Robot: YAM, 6 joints.
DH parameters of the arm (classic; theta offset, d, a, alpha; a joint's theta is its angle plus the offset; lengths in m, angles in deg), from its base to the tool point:
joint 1: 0 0.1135 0.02 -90
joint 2: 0 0 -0.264 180
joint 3: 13.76 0 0.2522 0
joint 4: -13.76 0 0.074 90
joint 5: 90 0 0 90
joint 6: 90 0.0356 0 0
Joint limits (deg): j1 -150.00..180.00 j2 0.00..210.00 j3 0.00..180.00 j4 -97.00..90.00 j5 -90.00..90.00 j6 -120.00..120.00
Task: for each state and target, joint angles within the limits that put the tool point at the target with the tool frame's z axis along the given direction. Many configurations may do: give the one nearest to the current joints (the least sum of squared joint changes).
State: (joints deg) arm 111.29 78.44 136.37 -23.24 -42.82 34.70
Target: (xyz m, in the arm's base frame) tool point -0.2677 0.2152 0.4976 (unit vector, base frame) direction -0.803 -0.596 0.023
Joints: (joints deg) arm 135.33 93.37 105.13 -3.16 -81.16 34.70
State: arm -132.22 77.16 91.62 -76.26 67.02 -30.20
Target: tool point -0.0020 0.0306 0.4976 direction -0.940 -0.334 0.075
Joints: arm -126.51 30.90 88.65 -52.57 33.82 -30.20
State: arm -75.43 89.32 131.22 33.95 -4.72 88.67
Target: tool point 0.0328 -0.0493 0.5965 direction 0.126 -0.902 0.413
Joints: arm -31.26 50.53 98.14 -11.97 44.88 88.67
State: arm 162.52 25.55 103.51 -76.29 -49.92 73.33
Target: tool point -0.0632 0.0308 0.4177 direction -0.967 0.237 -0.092
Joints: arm 142.14 29.67 62.84 -38.96 -23.98 73.33
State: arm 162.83 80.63 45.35 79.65 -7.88 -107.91
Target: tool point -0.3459 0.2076 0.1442 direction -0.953 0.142 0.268
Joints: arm 147.01 125.10 52.21 89.89 -23.57 -107.91
